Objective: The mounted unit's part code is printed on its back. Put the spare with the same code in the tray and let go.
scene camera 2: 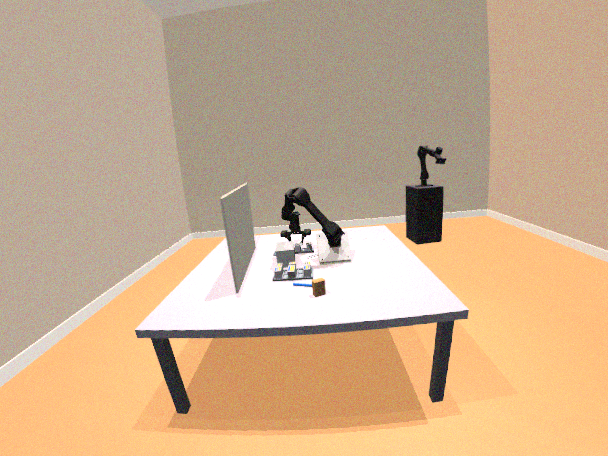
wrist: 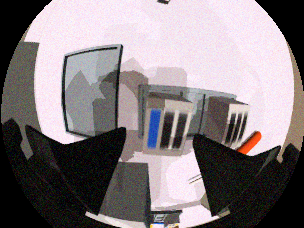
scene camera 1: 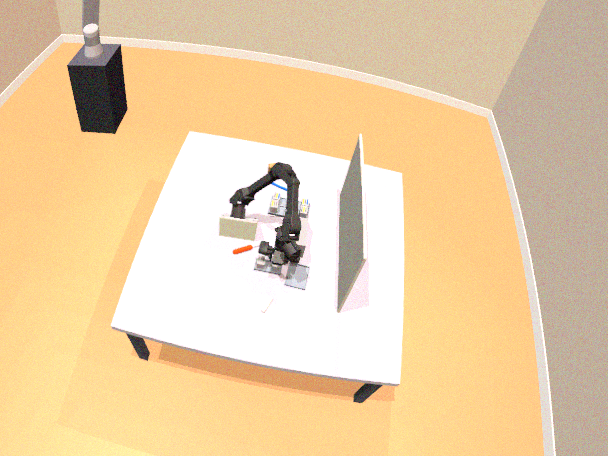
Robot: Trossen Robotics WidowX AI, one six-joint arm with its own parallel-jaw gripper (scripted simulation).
Note:
My gripper (wrist: 161, 136) is open and holds nothing. Also in view: a grey spare (wrist: 227, 119) and a tall grey upright panel (scene camera 1: 352, 215).
The tall grey upright panel shows as well in scene camera 2 (scene camera 2: 236, 212).

